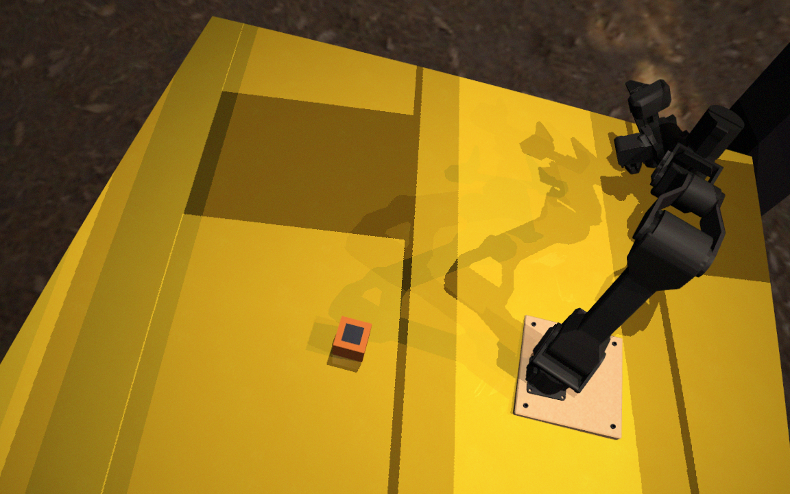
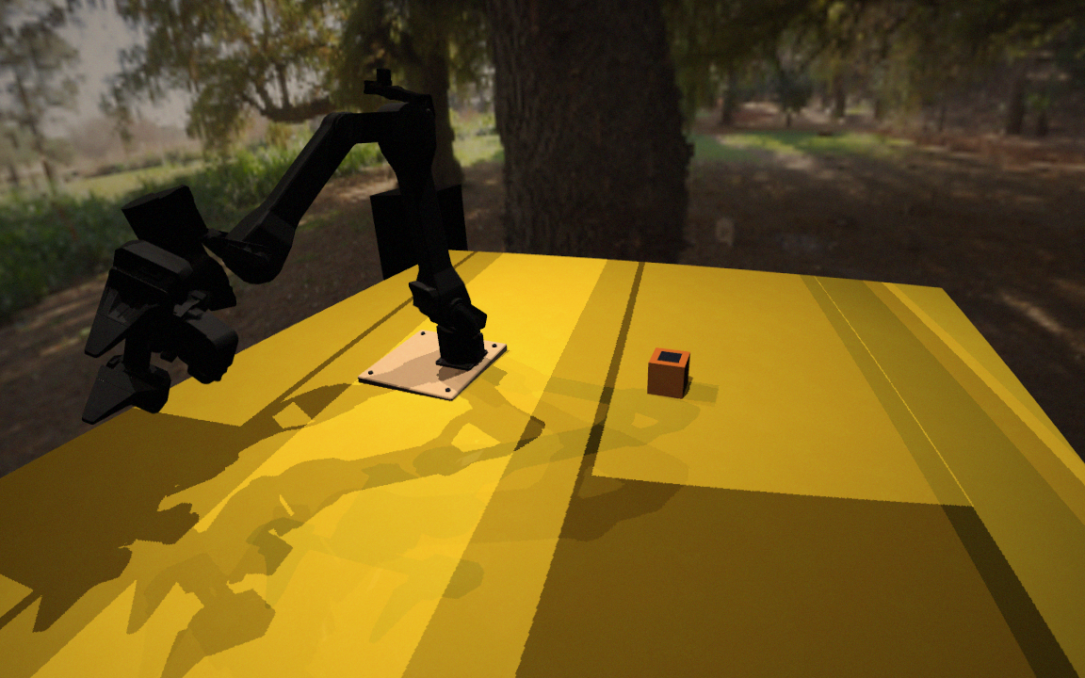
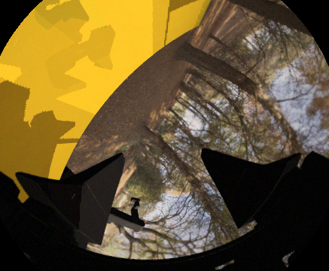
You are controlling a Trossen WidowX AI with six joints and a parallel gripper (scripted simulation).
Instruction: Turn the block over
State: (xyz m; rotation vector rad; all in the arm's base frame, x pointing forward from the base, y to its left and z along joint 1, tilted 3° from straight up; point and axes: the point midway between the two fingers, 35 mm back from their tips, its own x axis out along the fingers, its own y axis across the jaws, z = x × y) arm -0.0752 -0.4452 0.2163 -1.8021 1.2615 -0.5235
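The block is 39 cm ahead of my gripper tip, 50 cm to the left of it and 17 cm below it.
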